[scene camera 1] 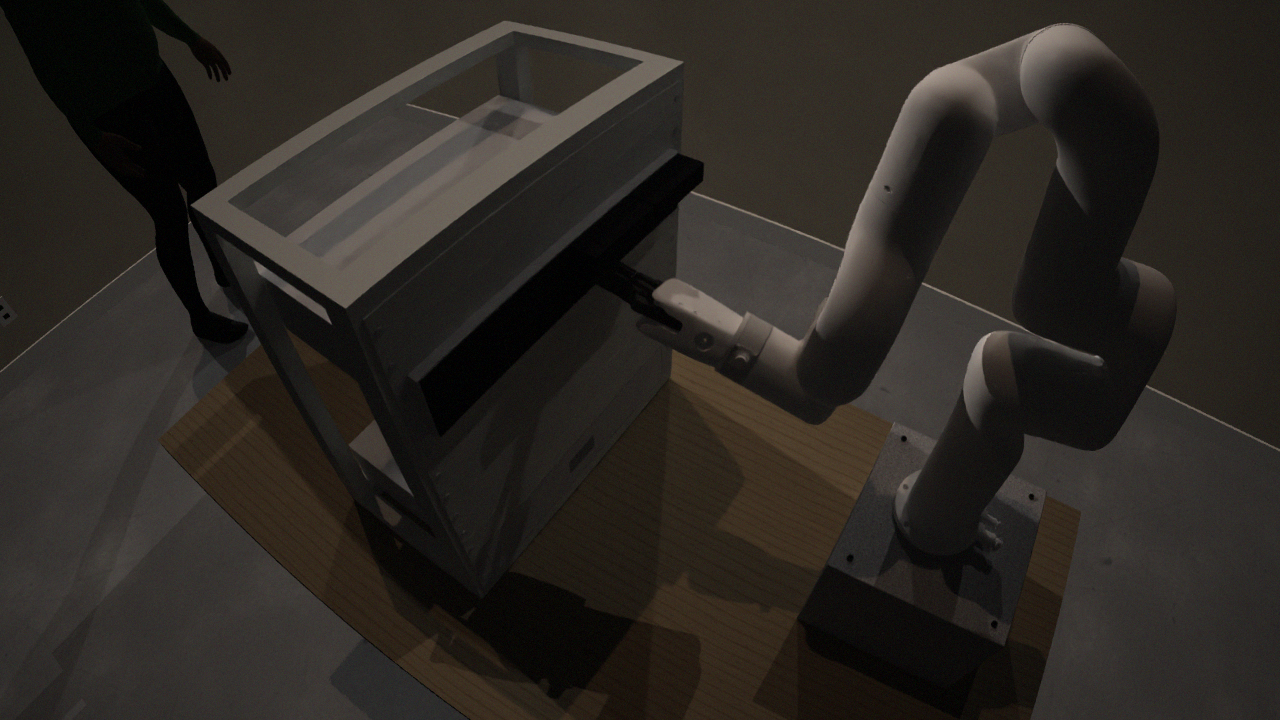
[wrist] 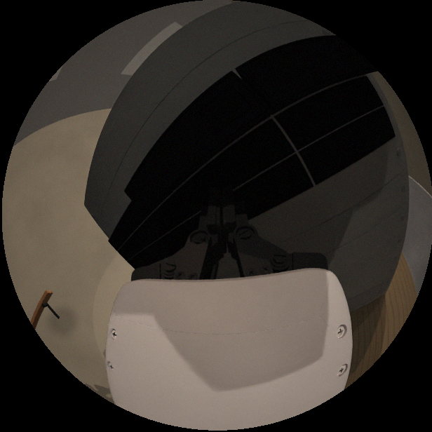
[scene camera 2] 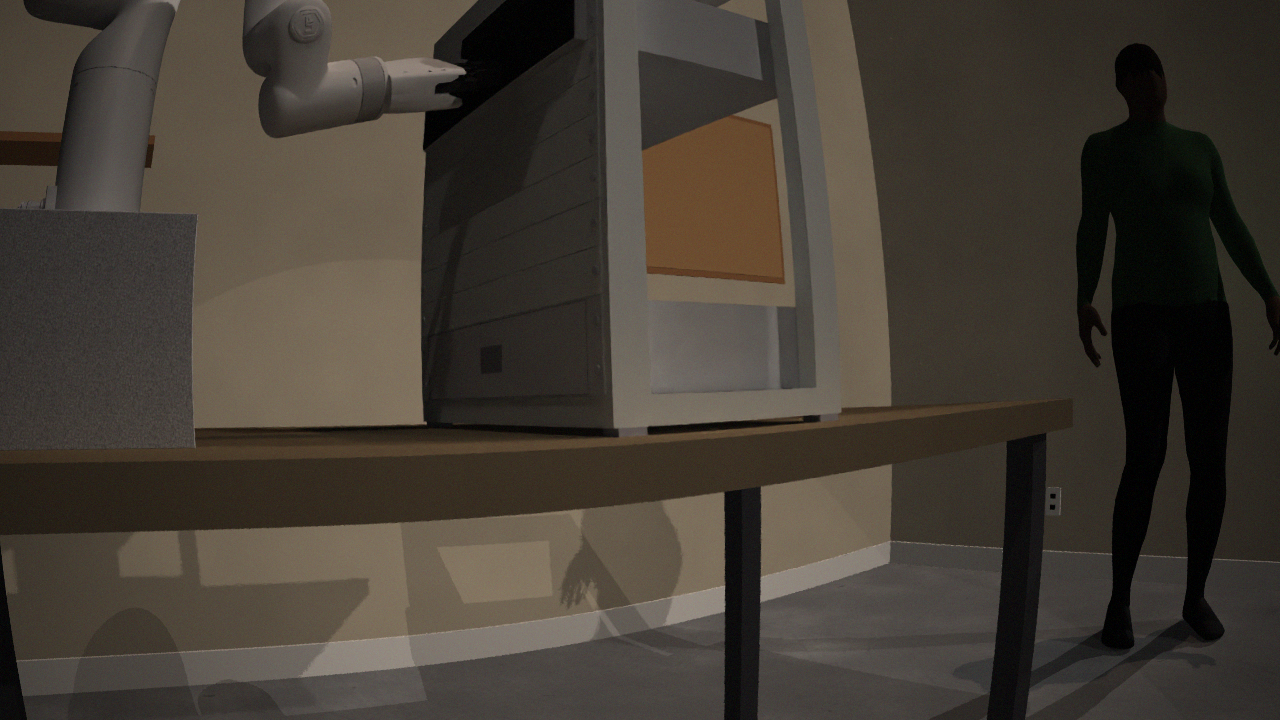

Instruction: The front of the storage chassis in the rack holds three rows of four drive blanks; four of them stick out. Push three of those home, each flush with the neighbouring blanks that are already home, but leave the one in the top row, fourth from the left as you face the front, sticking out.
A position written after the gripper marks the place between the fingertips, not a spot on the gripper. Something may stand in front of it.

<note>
In view: the gripper (scene camera 2: 497, 72) and a grey rack (scene camera 2: 534, 311).
The grey rack shows as well in the wrist view (wrist: 307, 144). The gripper is seen too in the wrist view (wrist: 223, 201).
</note>
